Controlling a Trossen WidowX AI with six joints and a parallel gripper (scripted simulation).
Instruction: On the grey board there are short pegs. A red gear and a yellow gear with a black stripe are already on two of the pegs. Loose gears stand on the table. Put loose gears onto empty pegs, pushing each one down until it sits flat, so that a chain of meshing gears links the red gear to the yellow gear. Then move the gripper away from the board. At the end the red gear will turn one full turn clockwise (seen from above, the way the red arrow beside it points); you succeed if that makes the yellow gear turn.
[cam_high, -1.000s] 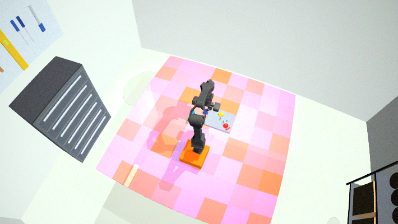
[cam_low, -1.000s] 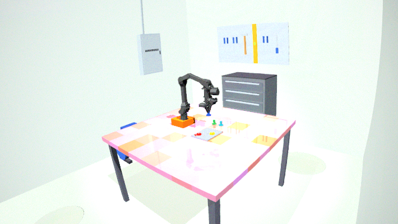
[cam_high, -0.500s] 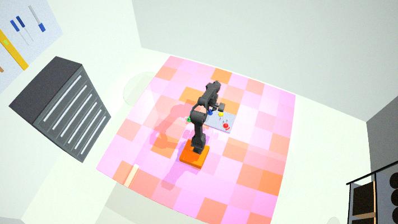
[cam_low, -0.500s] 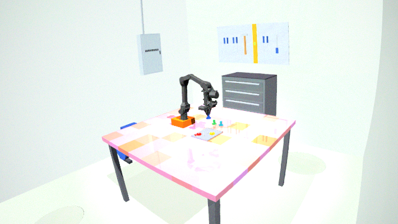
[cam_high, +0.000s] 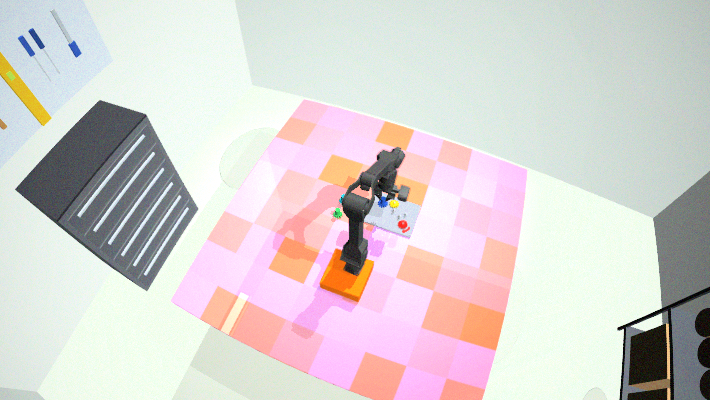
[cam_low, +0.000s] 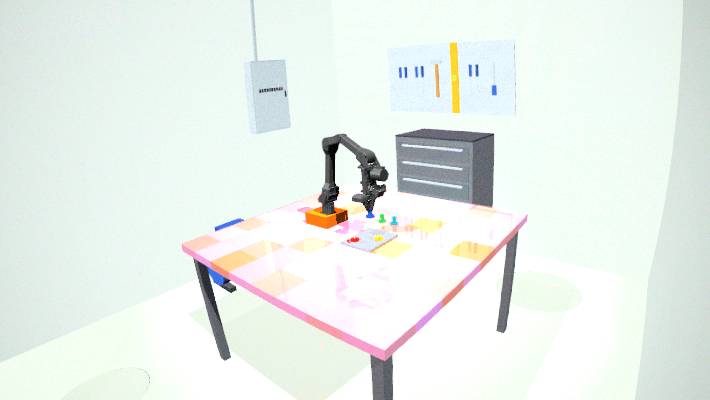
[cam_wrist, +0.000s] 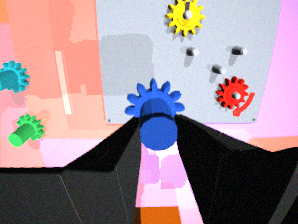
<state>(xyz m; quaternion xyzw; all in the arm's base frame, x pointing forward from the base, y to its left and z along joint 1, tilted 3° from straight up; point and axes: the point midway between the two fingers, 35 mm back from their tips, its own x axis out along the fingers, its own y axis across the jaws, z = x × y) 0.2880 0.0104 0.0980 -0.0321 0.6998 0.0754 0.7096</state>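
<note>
The red gear lies 1 cm behind my gripper tip, 10 cm to the right of it and 11 cm below it. The rest, counted from my gripper tip: cyan gear: 1 cm behind, 18 cm to the left, 11 cm below; yellow gear: 7 cm ahead, 3 cm to the right, 10 cm below; blue gear: 1 cm below.
</note>
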